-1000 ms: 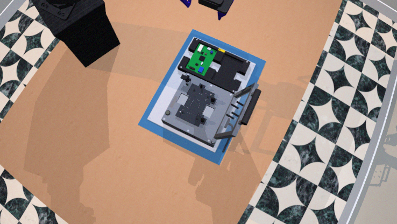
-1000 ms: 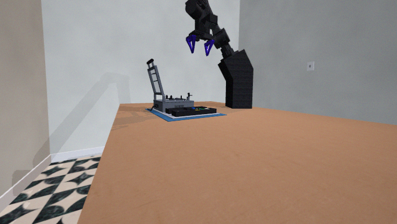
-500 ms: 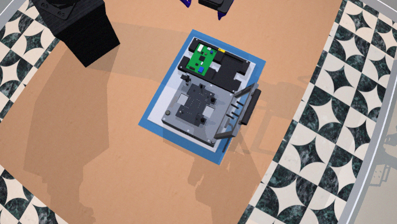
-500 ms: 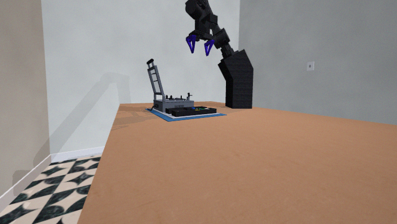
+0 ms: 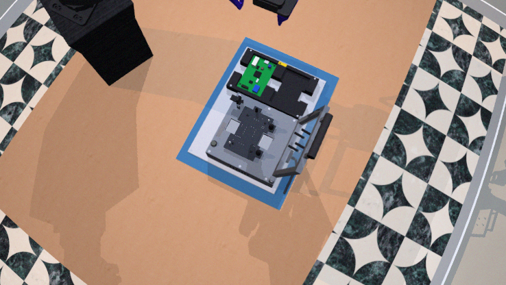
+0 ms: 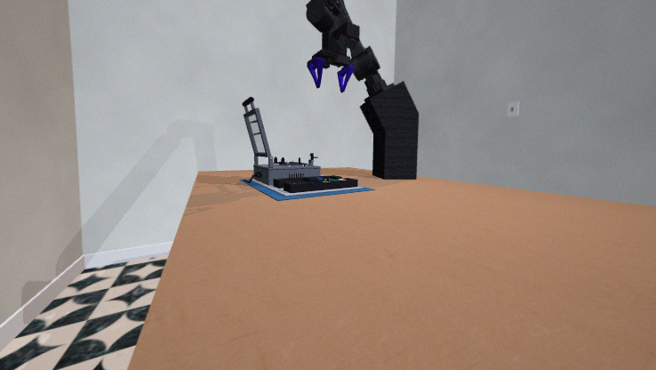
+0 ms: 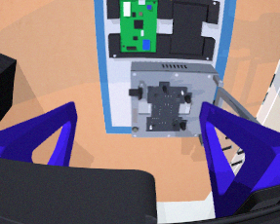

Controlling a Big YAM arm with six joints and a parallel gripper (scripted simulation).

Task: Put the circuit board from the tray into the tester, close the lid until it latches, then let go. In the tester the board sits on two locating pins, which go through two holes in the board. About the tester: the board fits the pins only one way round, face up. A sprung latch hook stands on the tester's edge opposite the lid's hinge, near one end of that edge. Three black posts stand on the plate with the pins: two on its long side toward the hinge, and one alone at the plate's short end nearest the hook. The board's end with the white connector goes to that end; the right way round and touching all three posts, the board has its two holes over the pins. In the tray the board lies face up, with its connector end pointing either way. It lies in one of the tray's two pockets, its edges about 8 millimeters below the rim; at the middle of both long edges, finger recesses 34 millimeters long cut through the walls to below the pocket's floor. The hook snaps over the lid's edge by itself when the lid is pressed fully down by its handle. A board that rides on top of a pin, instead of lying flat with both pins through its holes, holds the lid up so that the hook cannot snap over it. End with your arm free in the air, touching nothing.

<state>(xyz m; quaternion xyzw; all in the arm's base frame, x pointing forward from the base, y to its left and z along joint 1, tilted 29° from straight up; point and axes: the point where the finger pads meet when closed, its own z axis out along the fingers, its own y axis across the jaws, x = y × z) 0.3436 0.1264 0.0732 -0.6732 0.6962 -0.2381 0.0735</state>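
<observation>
Right now the green circuit board is 29 cm below my hand. The rest, counted from my hand: clear lid: 17 cm ahead, 19 cm to the right, 12 cm below; then tester: 8 cm ahead, 14 cm to the right, 19 cm below; then dark latch hook: 1 cm behind, 11 cm to the right, 22 cm below.
</observation>
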